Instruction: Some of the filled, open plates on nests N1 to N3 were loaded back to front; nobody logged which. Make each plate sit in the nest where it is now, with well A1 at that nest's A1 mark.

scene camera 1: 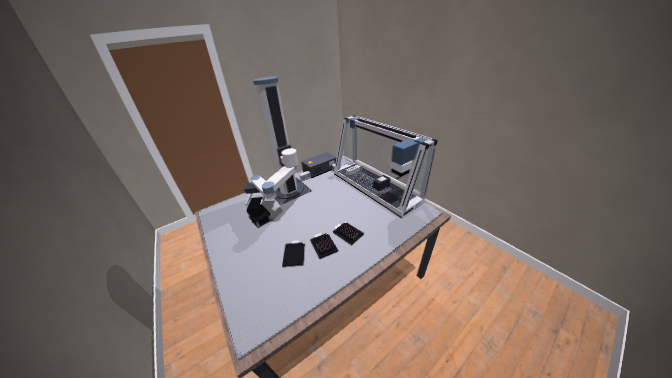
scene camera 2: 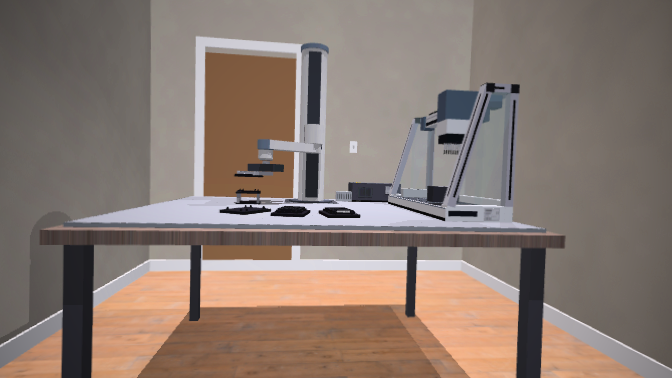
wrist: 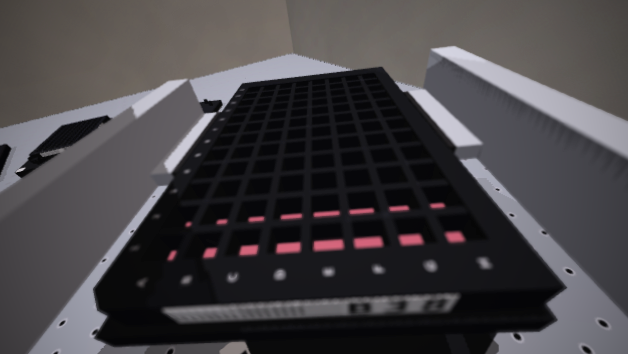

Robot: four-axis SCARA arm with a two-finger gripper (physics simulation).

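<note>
My gripper (scene camera 1: pixel 258 203) (scene camera 2: pixel 249 173) (wrist: pixel 308 89) is shut on a black well plate (scene camera 1: pixel 256 208) (scene camera 2: pixel 247 175) (wrist: pixel 300 292), held level in the air over a raised black stand (scene camera 1: pixel 260 220) (scene camera 2: pixel 248 192). In the wrist view its blurred letters run A to H from left to right along the near edge, above a barcode label; pink shows in the two nearest well rows. A black nest (scene camera 1: pixel 293 255) (scene camera 2: pixel 245 210) on the table holds no plate. Two filled plates (scene camera 1: pixel 324 244) (scene camera 1: pixel 348 232) sit in nests to its right. Nest numbers and A1 marks are unreadable.
The arm's column (scene camera 1: pixel 274 117) (scene camera 2: pixel 314 87) stands at the back of the table (scene camera 1: pixel 260 310) (scene camera 2: pixel 300 238). A framed pipetting machine (scene camera 1: pixel 367 125) (scene camera 2: pixel 509 150) stands on the right. A dark box (scene camera 1: pixel 320 165) (scene camera 2: pixel 367 191) lies between them.
</note>
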